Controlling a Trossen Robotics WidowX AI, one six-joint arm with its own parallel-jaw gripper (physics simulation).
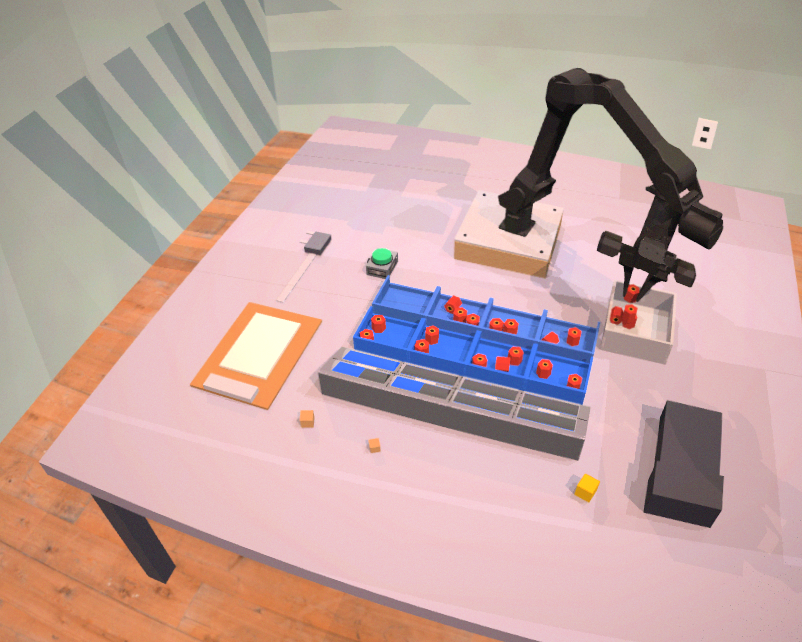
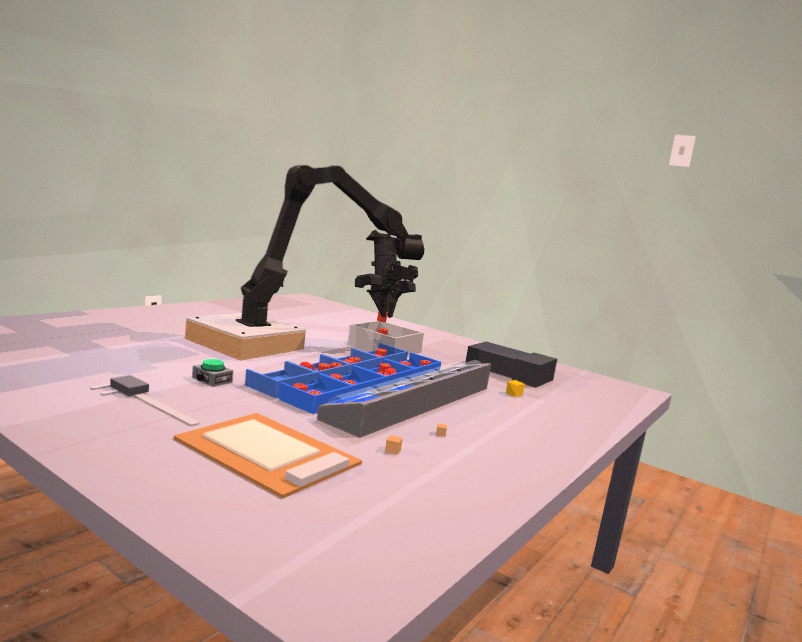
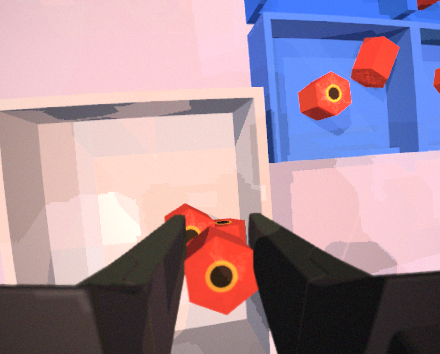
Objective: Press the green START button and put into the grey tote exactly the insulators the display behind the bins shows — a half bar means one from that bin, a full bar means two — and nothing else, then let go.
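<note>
My gripper (image 1: 634, 294) (image 2: 383, 315) (image 3: 217, 225) is shut on a red insulator (image 1: 632, 292) (image 3: 220, 275), held above the grey tote (image 1: 638, 348) (image 2: 403, 342) (image 3: 130, 98). Two red insulators (image 1: 616, 315) (image 1: 629, 317) are inside the tote, close together. The blue bins (image 1: 401, 298) (image 2: 264, 380) (image 3: 350, 140) hold several red insulators; the back-left bin looks empty. The display (image 1: 451, 415) (image 2: 421, 405) shows a full blue bar at back left, half bars at front left and front second from left, and grey in the other windows. The green START button (image 1: 381, 256) (image 2: 213, 364) stands left of the bins.
A black box (image 1: 685, 461) (image 2: 511, 363) and a yellow cube (image 1: 587, 488) (image 2: 515, 388) lie front right. Two orange cubes (image 1: 306, 419) (image 1: 373, 445) lie before the display. An orange clipboard (image 1: 257, 399) (image 2: 267, 488) and a dark plug-like thing (image 1: 317, 243) (image 2: 129, 384) lie left.
</note>
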